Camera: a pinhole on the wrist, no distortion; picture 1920 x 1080 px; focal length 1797.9 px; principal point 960.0 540.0 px. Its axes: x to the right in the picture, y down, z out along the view. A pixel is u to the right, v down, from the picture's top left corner.
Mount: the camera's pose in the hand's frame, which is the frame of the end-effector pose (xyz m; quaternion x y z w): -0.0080 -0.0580 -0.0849 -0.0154 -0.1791 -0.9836 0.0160
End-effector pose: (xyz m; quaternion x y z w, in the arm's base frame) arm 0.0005 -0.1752 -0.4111 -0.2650 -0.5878 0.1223 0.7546
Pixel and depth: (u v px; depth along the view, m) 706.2 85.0 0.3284
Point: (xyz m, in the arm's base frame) -0.1522 0.0088 -0.4176
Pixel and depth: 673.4 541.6 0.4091
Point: -0.2509 0.0066 -0.3537
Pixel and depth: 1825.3 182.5 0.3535
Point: -0.2474 -0.0960 -0.5837
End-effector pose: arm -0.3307 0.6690 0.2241 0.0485 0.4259 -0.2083 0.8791
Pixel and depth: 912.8 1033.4 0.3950
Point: -0.0950 0.5611 0.4174
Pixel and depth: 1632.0 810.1 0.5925
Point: -0.0512 0.6604 0.7026
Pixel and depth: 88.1 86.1 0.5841
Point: 0.2361 0.7384 0.2313
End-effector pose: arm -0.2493 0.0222 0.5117 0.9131 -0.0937 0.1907 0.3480
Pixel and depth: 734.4 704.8 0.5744
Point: -0.0735 -0.3672 0.2823
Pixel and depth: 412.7 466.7 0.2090
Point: -0.1723 -0.0696 0.4797
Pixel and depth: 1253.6 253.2 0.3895
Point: -0.2755 -0.2503 0.3886
